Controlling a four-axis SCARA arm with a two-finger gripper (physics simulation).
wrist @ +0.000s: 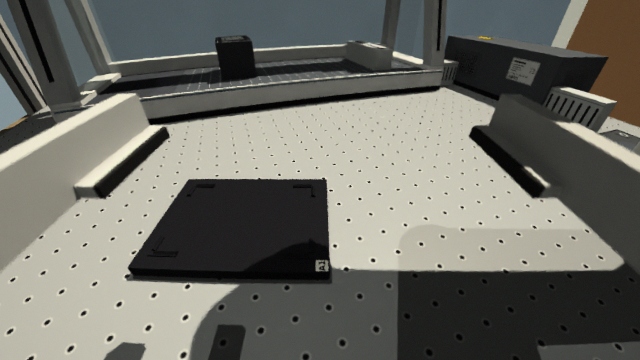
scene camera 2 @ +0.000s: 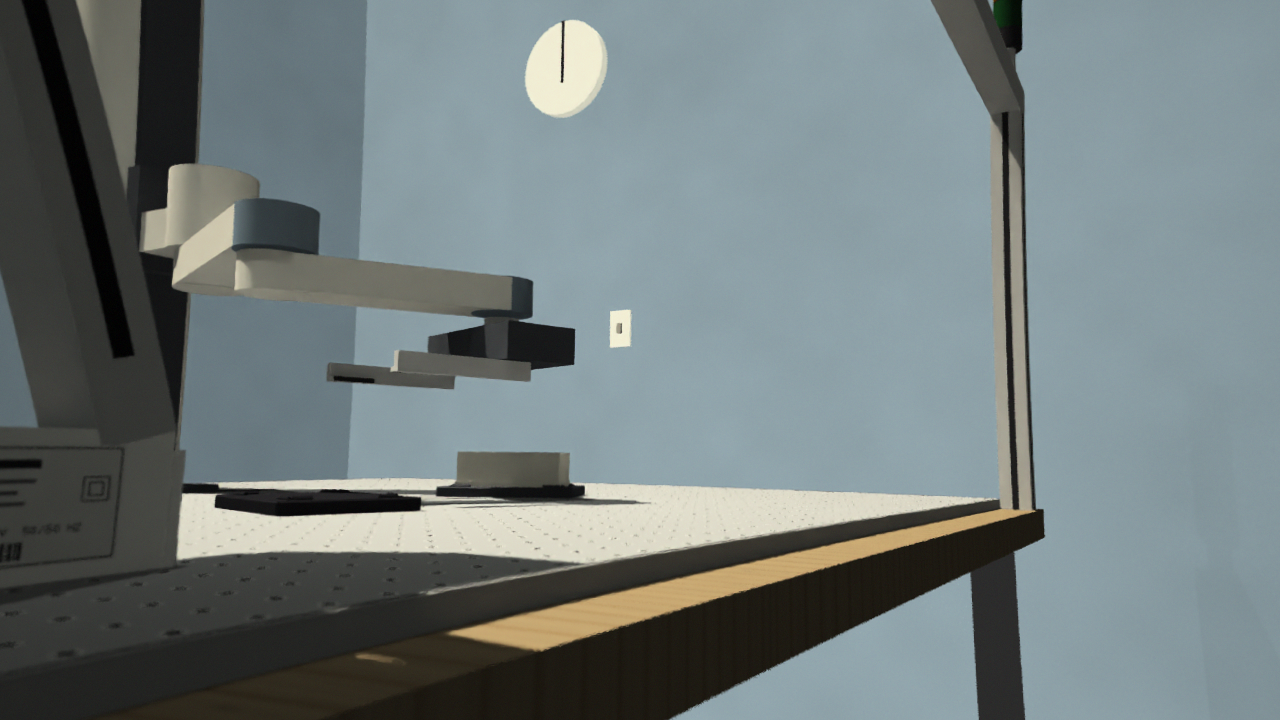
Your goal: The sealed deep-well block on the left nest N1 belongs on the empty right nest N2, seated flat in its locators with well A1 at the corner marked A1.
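Places are measured from the arm's base along level axes (x ahead, y left, z up), in centimetres.
Pixels of known places: gripper, fingertip midpoint: (wrist: pixel 319 112) (scene camera 2: pixel 360 366).
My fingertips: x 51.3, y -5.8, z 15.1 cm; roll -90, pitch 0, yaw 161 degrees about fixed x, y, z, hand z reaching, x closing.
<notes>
Behind a point stands the place of what it marks.
A pale deep-well block (scene camera 2: pixel 512 470) {x 54.0, y 15.8, z 4.4 cm} sits on a dark nest (scene camera 2: pixel 577 490) {x 59.4, y 22.0, z 2.1 cm} in the scene view and looks level. Its A1 corner cannot be made out, and the block does not show in the wrist view. An empty dark nest (scene camera 2: pixel 313 505) {x 62.7, y -19.9, z 2.1 cm} (wrist: pixel 240 220) {x 56.4, y -13.6, z 2.5 cm} lies nearer the scene camera; in the wrist view it has corner locators and an A1 mark at its lower right corner. No N1 or N2 label can be read. My gripper (scene camera 2: pixel 362 368) {x 51.3, y -5.8, z 15.1 cm} (wrist: pixel 319 112) {x 51.3, y -5.8, z 15.1 cm} is wide open with nothing between its fingers, high above the table.
A perforated table top (scene camera 2: pixel 716 528) {x 95.4, y -13.2, z 1.4 cm} (wrist: pixel 380 180) {x 39.8, y -16.0, z 1.3 cm} bears the nests. In the wrist view a walled tray (wrist: pixel 300 95) {x 41.7, y -45.0, z 3.3 cm} holds a black box (wrist: pixel 236 59) {x 53.0, y -51.5, z 10.0 cm} and a pale box (wrist: pixel 370 56) {x 22.7, y -51.0, z 8.9 cm} at the back. A dark cabinet (wrist: pixel 480 70) {x -3.5, y -41.6, z 6.5 cm} stands at the right. A frame post (scene camera 2: pixel 1000 313) {x 101.4, y 68.5, z 28.1 cm} rises at the table's corner.
</notes>
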